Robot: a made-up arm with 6 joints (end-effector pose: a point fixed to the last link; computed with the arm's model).
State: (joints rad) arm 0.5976 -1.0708 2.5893 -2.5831 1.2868 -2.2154
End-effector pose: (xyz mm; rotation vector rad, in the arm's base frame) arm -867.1 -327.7 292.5 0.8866 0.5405 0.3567
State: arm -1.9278 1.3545 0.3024 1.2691 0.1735 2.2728
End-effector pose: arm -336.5 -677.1 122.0 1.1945 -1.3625 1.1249
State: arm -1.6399 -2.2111 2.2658 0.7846 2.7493 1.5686
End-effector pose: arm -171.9 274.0 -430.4 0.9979 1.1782 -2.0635
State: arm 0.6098 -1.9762 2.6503 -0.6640 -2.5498 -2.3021
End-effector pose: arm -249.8 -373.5 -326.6 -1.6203 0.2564 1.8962
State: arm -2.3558 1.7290 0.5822 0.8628 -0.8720 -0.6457
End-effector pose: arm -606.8 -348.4 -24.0 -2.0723 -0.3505 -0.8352
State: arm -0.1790 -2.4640 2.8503 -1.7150 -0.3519 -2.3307
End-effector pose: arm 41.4 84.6 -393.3 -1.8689 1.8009 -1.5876
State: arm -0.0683 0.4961 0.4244 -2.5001 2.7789 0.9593
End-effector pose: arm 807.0 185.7 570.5 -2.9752 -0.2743 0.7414
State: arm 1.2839 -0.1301 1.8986 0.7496 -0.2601 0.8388
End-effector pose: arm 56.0 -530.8 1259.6 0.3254 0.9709 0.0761
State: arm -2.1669 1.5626 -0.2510 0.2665 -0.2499 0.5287
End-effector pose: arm -302.2 15.6 -114.1 -1.3463 -1.5200 -1.2626
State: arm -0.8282 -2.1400 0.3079 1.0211 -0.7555 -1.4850
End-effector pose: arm -655.4 520.0 548.2 0.0716 0.1445 0.1644
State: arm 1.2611 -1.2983 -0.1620 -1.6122 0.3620 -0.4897
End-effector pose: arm -24.8 221.8 1017.5 0.4589 -0.0863 -2.7089
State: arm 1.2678 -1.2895 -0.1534 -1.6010 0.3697 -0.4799
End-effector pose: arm -22.9 222.5 1019.8 0.4594 -0.0960 -2.7227
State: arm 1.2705 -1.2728 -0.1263 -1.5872 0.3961 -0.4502
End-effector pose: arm -20.6 219.5 1030.2 0.4537 -0.1051 -2.7690
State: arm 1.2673 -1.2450 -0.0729 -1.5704 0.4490 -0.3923
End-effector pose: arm -17.6 210.8 1051.9 0.4343 -0.1128 -2.8602
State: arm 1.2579 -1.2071 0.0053 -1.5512 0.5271 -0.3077
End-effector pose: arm -14.1 195.9 1083.9 0.3912 -0.1193 -2.9921
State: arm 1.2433 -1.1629 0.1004 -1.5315 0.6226 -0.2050
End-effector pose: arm -11.1 175.4 1122.0 -0.3099 0.1224 3.1005
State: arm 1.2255 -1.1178 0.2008 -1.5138 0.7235 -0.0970
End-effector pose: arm -9.5 151.2 1160.9 -0.1831 0.1145 2.9678
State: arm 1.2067 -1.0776 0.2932 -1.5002 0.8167 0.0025
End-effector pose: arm -9.8 126.8 1195.0 -0.0603 0.1074 2.8519
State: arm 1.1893 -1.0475 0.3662 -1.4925 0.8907 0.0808
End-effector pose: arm -12.0 105.7 1220.8 0.0401 0.1005 2.7654
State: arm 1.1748 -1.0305 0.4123 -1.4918 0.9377 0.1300
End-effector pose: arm -15.3 91.0 1236.5 0.1051 0.0939 2.7137
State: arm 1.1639 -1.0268 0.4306 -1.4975 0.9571 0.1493
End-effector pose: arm -18.9 83.4 1242.9 0.1322 0.0867 2.6948
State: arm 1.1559 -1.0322 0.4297 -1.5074 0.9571 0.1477
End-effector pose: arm -22.4 81.0 1243.0 0.1321 0.0788 2.6981
